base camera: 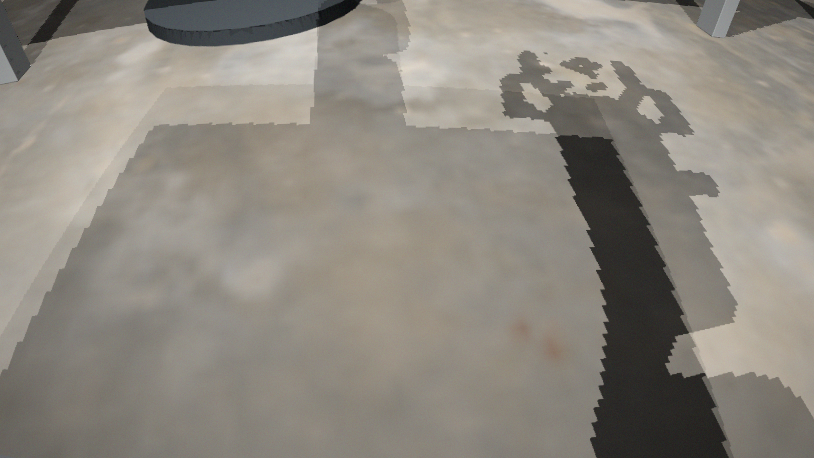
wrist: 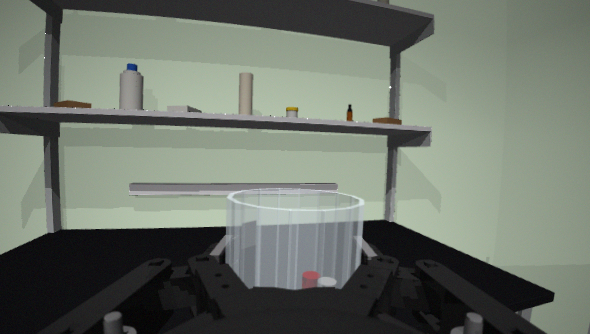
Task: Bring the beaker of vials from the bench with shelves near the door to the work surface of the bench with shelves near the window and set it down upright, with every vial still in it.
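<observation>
The clear beaker (wrist: pixel 295 240) stands upright between the fingers of my gripper (wrist: pixel 292 250) in the wrist view. The gripper is shut on it. A red-capped vial (wrist: pixel 310 280) and a white-capped vial (wrist: pixel 327 283) show low inside the beaker; any other vials are hidden by the gripper body. Behind and around the beaker is the black work surface (wrist: pixel 125 250) of a bench with shelves. The beaker's base is hidden, so I cannot tell its height over the surface. The gripper and beaker do not show in the base camera view.
A lower shelf (wrist: pixel 320 123) holds a blue-capped bottle (wrist: pixel 131 90), a beige cylinder (wrist: pixel 245 94), a yellow-lidded jar (wrist: pixel 292 112) and a small brown bottle (wrist: pixel 349 114). An upper shelf (wrist: pixel 250 17) hangs above. In the base view, a dark round base (base camera: pixel 239 25) stands between two bench legs (base camera: pixel 718 17) (base camera: pixel 8 51).
</observation>
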